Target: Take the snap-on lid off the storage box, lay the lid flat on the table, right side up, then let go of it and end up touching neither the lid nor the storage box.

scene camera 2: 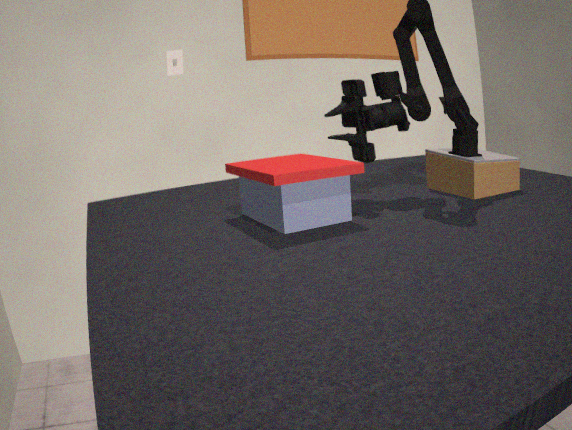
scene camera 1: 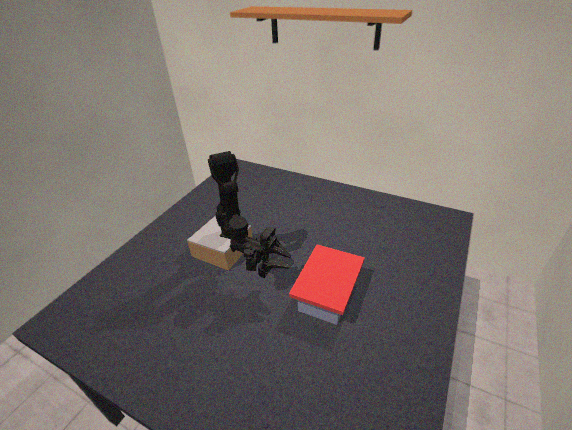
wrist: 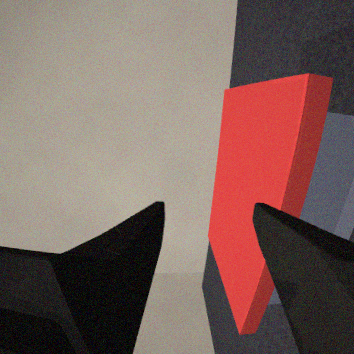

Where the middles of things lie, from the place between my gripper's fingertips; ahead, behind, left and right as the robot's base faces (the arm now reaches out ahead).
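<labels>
There is the red lid [scene camera 1: 327,280], 120 mm ahead of my hand. The lid is also 70 mm below my hand and 50 mm to the left of it.
</labels>
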